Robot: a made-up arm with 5 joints.
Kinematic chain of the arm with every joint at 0, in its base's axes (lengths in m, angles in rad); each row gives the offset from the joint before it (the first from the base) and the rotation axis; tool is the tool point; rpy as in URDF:
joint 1: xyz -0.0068 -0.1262 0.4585 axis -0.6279 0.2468 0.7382
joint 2: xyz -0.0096 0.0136 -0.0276 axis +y
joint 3: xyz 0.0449 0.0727 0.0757 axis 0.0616 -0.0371 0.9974
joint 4: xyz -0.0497 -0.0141 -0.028 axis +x
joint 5: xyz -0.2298 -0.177 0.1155 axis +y
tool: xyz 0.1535 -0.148 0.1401 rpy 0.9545 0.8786 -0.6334
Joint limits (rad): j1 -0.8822..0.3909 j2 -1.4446..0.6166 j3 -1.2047..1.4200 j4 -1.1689..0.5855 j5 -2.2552..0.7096
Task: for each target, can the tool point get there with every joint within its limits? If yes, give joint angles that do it. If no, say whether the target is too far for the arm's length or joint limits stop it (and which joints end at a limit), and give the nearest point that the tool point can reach.
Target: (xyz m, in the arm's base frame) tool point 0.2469 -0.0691 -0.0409
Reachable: no: joint limits stop it (at a limit: joint 1, joint 2, joint 3, joint 4, joint 5) | nearest point 0.2456 -0.1506 0.1537 | short by 0.211 m
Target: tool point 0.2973 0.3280 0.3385
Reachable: no: joint limits stop it (at a limit: joint 1, joint 2, joint 3, joint 4, joint 5) | nearest point 0.3124 0.4026 0.2644 | short by 0.106 m
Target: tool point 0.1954 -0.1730 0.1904
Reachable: no: joint limits stop it (at a limit: joint 1, joint 2, joint 4, joint 5) | nearest point 0.2449 -0.1866 0.1720 | short by 0.055 m
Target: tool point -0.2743 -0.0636 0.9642
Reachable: yes | joints -0.1308 0.1543 -0.1236 -0.7261 -1.2851
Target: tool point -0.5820 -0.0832 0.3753
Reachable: yes | joints -0.4615 -0.9230 0.5590 -0.8789 -1.5889
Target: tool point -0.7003 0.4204 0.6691
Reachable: no: too far | nearest point -0.5235 0.3033 0.5952 | short by 0.225 m
